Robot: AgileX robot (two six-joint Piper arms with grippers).
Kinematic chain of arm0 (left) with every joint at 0, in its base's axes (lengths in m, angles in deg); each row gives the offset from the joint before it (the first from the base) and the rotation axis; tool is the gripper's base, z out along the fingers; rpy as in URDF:
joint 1: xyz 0 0 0.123 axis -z
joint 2: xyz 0 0 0 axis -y
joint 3: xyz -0.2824 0 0.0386 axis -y
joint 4: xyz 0.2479 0 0.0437 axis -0.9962 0 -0.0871
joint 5: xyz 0 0 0 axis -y
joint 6: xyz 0.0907 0 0.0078 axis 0.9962 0 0.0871
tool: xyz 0 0 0 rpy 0 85 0
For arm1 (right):
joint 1: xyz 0 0 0.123 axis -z
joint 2: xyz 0 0 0 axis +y
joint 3: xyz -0.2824 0 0.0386 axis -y
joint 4: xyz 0.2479 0 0.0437 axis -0.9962 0 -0.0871
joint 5: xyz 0 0 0 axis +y
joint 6: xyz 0.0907 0 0.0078 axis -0.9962 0 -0.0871
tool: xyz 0 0 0 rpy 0 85 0
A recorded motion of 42 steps. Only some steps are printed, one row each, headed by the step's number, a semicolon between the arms.
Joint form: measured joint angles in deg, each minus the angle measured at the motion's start. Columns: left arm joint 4, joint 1, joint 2, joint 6, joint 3, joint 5; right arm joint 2, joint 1, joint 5, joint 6, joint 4, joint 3.
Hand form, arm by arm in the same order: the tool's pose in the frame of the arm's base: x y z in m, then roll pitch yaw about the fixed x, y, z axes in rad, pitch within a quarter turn. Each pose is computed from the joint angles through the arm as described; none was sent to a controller.
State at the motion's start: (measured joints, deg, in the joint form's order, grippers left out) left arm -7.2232 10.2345 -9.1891 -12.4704 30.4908 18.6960; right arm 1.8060 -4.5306 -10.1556 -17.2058 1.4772 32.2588
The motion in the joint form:
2: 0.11 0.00 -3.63 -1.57 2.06 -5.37; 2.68 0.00 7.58 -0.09 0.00 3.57
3: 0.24 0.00 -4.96 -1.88 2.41 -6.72; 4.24 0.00 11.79 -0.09 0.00 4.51
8: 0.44 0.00 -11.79 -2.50 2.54 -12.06; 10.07 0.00 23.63 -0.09 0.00 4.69
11: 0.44 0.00 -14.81 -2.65 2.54 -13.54; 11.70 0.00 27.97 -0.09 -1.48 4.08
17: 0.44 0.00 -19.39 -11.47 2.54 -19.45; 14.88 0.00 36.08 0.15 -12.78 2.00
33: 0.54 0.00 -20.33 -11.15 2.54 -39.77; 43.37 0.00 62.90 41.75 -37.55 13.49
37: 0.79 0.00 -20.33 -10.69 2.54 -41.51; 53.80 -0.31 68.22 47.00 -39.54 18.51
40: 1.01 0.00 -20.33 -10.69 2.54 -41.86; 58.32 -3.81 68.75 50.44 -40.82 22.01
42: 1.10 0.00 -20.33 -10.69 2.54 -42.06; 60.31 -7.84 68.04 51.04 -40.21 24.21
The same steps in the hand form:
2: 0.0228 -0.0067 0.4040 -0.1298 0.9020 -0.3797; -0.0186 -0.0014 0.4069 0.3246 0.8462 0.5030
3: 0.0294 -0.0076 0.4035 -0.1562 0.9401 -0.4023; -0.0105 -0.0009 0.4063 0.3835 0.9218 0.5470
8: 0.0656 -0.0131 0.3910 -0.3039 1.1371 -0.5263; 0.0249 0.0014 0.3894 0.7450 1.1716 0.8587
11: 0.0802 -0.0155 0.3849 -0.3877 1.2086 -0.6016; 0.0355 0.0028 0.3787 1.0347 1.2232 1.1405
17: 0.1026 -0.0184 0.3684 -1.0925 1.2358 -1.2925; 0.0535 0.0121 0.3528 1.6802 1.0884 1.8327
33: 0.1058 -0.0152 0.3348 -2.2205 1.2073 -2.3240; 0.1324 0.0533 0.3437 2.6671 0.8583 -3.0450
37: 0.1052 -0.0150 0.3321 -2.2943 1.1923 -2.3918; 0.1666 0.0620 0.3397 2.6857 0.7340 -2.9109
40: 0.1050 -0.0150 0.3316 -2.3010 1.1855 -2.3980; 0.1811 0.0764 0.3444 2.6991 0.7393 -2.7951
42: 0.1050 -0.0150 0.3313 -2.3057 1.1821 -2.4022; 0.1856 0.0901 0.3490 2.7260 0.7544 -2.7071

